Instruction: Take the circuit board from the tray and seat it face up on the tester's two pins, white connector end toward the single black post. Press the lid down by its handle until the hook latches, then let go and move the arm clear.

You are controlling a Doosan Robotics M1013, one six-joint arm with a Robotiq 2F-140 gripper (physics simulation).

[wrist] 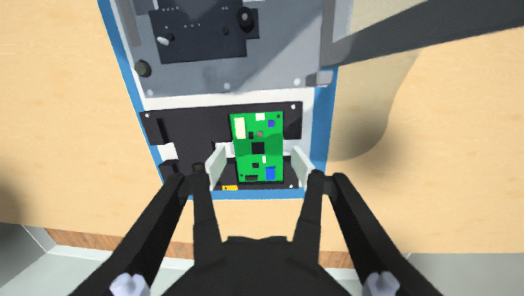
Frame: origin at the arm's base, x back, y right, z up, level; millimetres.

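Seen in the pictures: gripper, fingertip midpoint: (258, 154).
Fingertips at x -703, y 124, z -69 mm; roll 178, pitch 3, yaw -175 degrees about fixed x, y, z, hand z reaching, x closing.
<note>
Offsets run from my fingertips to a thing's top centre. "spot": to the spot under its first point. Level surfaces: height alone.
The green circuit board {dx +1, dy -2, dz -1 mm} (258, 159) lies face up in the black tray {spot: dx +106, dy -29, dz -11 mm} (187, 125), its long side running up and down in the view. A white connector sits at its upper left, and blue parts sit at its upper right and lower right. My gripper (258, 154) is open, with one pale fingertip to the left of the board and one to the right, both apart from it. The tester's grey plate {spot: dx -4, dy -108, dz +31 mm} (270, 65) is at the top of the view, with a dark fixture block {spot: dx +59, dy -117, dz +40 mm} (200, 45) that carries small posts. The lid's handle and the hook cannot be made out.
A long dark grey bar {spot: dx -53, dy -109, dz +118 mm} (400, 40) crosses the upper right, above the wooden table top {dz -29 mm} (450, 150). A blue base edge (321, 130) surrounds the tray and the plate. A dark round knob {spot: dx +120, dy -95, dz +36 mm} (142, 68) stands at the plate's left. The table's front edge is near the bottom.
</note>
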